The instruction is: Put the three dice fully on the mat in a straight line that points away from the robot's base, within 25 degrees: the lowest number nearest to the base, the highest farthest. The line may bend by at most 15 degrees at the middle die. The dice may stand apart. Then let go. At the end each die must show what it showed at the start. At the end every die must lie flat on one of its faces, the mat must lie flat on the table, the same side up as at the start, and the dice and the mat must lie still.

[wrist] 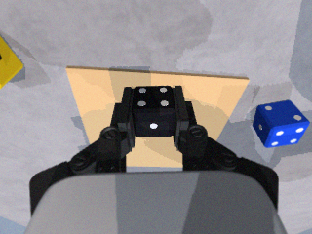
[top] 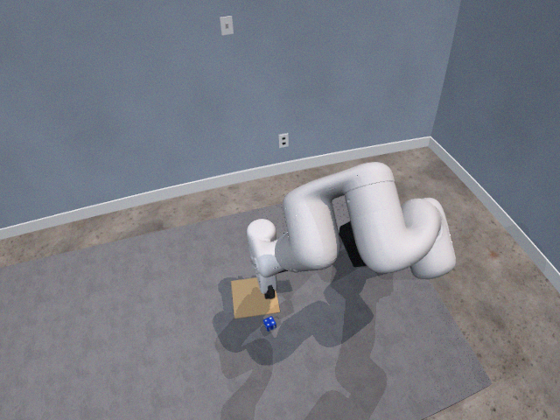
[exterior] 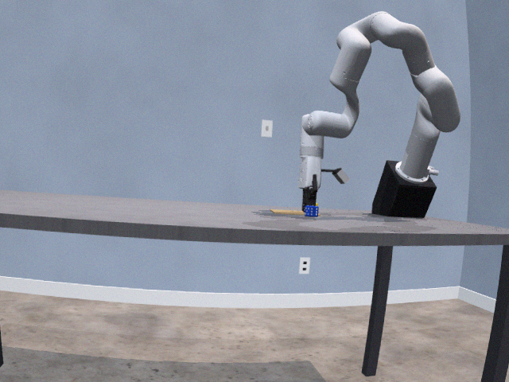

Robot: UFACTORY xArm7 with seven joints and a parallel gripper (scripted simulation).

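My hand is 10 mm above the black die. Round my hand: tan mat (50 mm ahead, 20 mm below, 10 mm to the left); then yellow die (120 mm to the right, 30 mm behind, 10 mm below); then blue die (120 mm to the left, 10 mm below, 10 mm ahead).
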